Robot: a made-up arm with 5 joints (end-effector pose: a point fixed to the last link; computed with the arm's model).
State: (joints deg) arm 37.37 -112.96 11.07 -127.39 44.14
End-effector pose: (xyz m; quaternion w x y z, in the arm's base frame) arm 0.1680 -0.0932 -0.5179 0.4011 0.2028 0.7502 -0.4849
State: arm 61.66 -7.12 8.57 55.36 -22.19
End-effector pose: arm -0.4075 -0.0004 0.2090 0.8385 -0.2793 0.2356 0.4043
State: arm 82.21 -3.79 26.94 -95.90 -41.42
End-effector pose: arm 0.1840 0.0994 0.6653 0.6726 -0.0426 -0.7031 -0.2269
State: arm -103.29 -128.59 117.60 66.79 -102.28
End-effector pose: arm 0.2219 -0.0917 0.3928 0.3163 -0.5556 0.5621 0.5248
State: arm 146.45 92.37 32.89 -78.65 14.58
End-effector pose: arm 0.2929 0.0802 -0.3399 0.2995 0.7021 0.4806 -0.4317
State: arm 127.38 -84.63 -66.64 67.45 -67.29
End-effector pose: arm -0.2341 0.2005 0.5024 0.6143 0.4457 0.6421 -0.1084
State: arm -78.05 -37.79 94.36 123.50 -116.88
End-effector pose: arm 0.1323 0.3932 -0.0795 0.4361 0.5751 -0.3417 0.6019
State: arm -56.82 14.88 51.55 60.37 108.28
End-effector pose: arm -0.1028 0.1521 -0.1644 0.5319 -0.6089 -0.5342 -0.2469
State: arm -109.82 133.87 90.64 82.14 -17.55
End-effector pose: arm 0.0428 -0.4531 -0.1580 0.5028 -0.4964 -0.3371 0.6222
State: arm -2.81 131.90 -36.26 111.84 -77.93
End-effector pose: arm -0.4228 0.4821 0.3470 0.5916 0.0025 0.7246 -0.3534
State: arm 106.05 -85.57 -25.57 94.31 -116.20
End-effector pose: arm -0.4339 -0.1653 0.3441 0.3246 0.6006 0.7201 0.1241
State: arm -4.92 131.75 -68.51 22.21 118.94
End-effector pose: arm -0.3300 0.1326 0.1097 0.3493 0.7400 -0.5620 -0.1208
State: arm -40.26 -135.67 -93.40 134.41 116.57
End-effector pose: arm -0.2489 0.5006 -0.4005 0.1014 -0.7145 0.5857 0.3690
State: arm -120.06 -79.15 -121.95 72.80 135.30
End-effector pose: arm -0.0110 0.2924 -0.3784 0.0567 0.6469 -0.7500 -0.1256
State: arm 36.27 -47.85 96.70 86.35 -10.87
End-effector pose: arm 0.1042 -0.1037 -0.2806 0.5749 -0.4071 -0.5477 0.4513
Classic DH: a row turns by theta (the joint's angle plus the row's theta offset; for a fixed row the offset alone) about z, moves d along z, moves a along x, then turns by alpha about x. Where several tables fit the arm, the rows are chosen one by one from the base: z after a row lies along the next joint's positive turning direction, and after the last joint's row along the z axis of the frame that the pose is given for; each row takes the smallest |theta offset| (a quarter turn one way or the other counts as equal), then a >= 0, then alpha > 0; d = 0 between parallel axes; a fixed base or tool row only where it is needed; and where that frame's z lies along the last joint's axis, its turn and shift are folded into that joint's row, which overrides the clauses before.
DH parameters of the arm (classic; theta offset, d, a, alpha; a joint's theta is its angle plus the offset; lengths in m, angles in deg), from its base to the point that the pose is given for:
base (fixed): -90 0.1475 0 90
joint 1: -77.06 0 -0.0746 0
joint 2: -12.94 0.0259 -0.0833 -90
joint 3: -90 0.3756 0.1325 90
joint 4: -90 -0.156 0.3507 -90
joint 5: 0 -0.0974 0.0692 90
tool (fixed): -90 0.0756 0 0

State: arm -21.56 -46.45 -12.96 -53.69 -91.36
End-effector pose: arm 0.0961 -0.0875 -0.0630 0.2089 0.8631 0.0078 -0.4598
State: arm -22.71 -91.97 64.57 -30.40 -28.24
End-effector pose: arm 0.0861 -0.1405 0.0515 0.1266 0.8180 -0.2238 -0.5145
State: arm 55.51 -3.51 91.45 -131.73 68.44
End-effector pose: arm 0.1632 -0.2131 0.9002 0.7089 0.0768 -0.1987 -0.6724
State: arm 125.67 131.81 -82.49 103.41 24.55
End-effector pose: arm -0.2177 -0.5030 -0.4246 0.0367 0.6953 -0.3462 0.6287
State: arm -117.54 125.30 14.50 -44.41 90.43
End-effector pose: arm 0.2582 -0.2208 0.0718 0.6374 -0.6629 0.1599 -0.3587
